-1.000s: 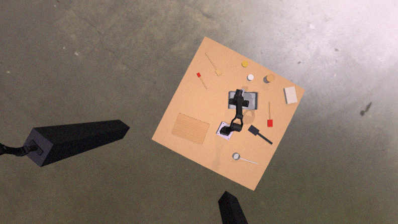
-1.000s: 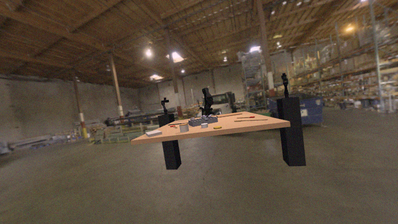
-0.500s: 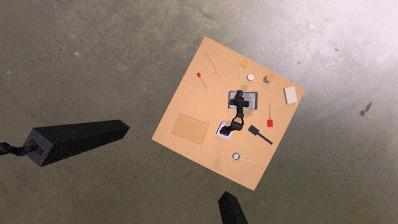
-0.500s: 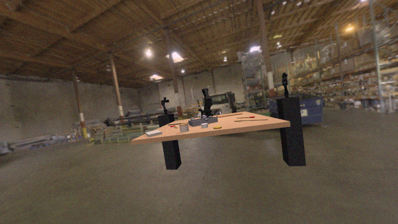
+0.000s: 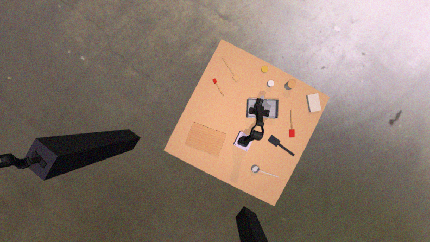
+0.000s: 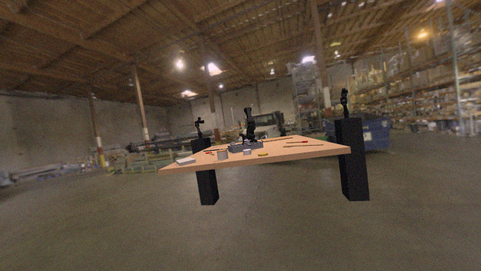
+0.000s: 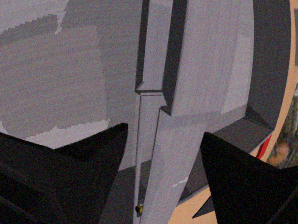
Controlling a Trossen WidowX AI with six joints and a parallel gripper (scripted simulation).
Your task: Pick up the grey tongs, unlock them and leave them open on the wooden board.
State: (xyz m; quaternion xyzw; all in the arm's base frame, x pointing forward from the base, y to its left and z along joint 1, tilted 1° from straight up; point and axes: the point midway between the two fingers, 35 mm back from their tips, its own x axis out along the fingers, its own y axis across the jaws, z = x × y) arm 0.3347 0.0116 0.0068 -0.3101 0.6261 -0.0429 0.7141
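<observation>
The roasting tin is 50 mm ahead of my gripper tip and 10 mm to the left of it. Round my gripper tip: black spatula: 370 mm to the right, 150 mm behind, 30 mm below; then white block: 420 mm ahead, 410 mm to the right, 20 mm below; then red-headed tool: 350 mm to the right, 80 mm ahead, 20 mm below.
</observation>
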